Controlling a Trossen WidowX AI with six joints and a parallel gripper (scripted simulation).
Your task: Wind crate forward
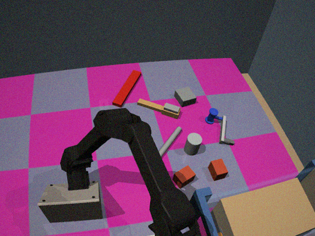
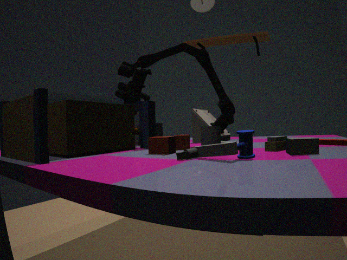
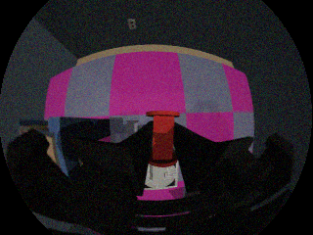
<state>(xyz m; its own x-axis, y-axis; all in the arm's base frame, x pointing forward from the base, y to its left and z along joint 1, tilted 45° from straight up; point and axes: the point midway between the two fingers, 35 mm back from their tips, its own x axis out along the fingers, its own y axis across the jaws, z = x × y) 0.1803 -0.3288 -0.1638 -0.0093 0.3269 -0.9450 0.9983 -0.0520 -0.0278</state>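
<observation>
My gripper tip is 5 cm to the right of the winch handle with red hub and 4 cm above it. From my gripper tip the other things lie so: winch 11 cm to the left, 11 cm below, 1 cm behind; blue steel frame 16 cm ahead, 12 cm to the left, 3 cm below; red knob 1 cm to the left, 1 cm below.
</observation>
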